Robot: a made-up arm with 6 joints.
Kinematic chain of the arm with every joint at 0, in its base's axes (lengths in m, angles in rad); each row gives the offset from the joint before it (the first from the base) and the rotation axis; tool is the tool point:
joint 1: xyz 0 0 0.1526 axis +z
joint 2: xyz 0 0 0 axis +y
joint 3: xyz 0 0 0.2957 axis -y
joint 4: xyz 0 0 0 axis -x
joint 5: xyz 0.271 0 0 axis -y
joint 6: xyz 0 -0.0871 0 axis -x
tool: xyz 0 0 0
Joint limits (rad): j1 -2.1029..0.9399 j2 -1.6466..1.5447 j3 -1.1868..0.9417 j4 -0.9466..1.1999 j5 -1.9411..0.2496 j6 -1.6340..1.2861
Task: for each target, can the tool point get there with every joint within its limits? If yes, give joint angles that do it. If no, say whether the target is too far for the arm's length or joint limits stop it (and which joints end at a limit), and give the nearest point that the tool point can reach.
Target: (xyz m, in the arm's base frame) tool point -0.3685 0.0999 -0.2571
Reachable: no: joint limits stop it (at a limit: joint 1, joint 2) | nearest point -0.1669 -0.1118 -0.0853 | short by 0.339 m
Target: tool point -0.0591 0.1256 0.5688
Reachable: yes | joints -1.6715 -0.9596 0.3301 -0.6099 -0.3901 -1.3772
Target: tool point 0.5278 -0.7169 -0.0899
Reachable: no: too far | nearest point 0.3303 -0.4487 0.0504 | short by 0.361 m
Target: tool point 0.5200 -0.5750 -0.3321
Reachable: no: too far | nearest point 0.3311 -0.3661 -0.0427 | short by 0.404 m
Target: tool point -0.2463 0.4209 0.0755
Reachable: no: joint limits stop it (at a limit: joint 2, joint 3, joint 4) | nearest point -0.2874 0.4911 0.2035 | short by 0.152 m
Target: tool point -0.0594 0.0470 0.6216
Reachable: yes | joints -1.3415 -0.7171 0.0879 0.9991 -0.1886 -0.0136
